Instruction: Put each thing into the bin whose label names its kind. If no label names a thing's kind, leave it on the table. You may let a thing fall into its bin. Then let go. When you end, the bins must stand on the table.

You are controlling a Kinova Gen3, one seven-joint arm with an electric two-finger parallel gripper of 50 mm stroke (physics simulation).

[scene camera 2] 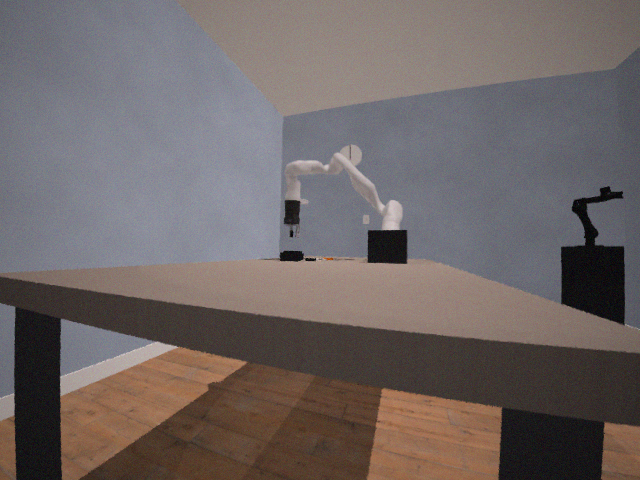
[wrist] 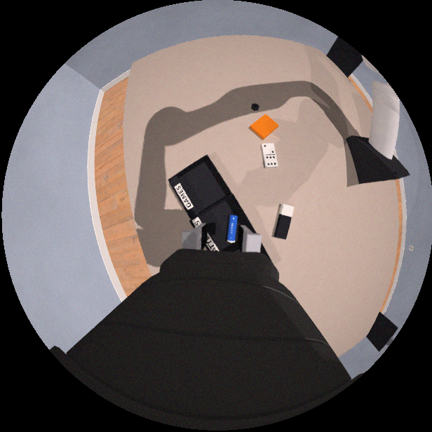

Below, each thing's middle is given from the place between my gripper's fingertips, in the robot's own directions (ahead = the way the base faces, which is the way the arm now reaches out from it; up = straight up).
Labels:
Right now the black bin row (wrist: 200, 188) is 10 mm to the left of my hand and 90 mm below it.

